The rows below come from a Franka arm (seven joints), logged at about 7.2 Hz.
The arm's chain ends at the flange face. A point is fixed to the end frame.
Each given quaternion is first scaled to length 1.
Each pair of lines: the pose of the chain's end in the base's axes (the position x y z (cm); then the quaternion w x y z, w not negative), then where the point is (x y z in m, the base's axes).
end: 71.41 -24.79 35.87 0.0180 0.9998 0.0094 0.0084
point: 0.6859 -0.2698 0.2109
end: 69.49 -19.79 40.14 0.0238 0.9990 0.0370 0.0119
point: 0.6689 -0.2231 0.2537
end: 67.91 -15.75 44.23 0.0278 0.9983 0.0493 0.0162
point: 0.6550 -0.1845 0.2946
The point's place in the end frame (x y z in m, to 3 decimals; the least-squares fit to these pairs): -0.031 0.016 0.148
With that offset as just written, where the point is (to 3 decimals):
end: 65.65 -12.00 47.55 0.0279 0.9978 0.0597 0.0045
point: 0.629 -0.148 0.328
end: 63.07 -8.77 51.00 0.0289 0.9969 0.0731 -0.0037
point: 0.602 -0.117 0.364
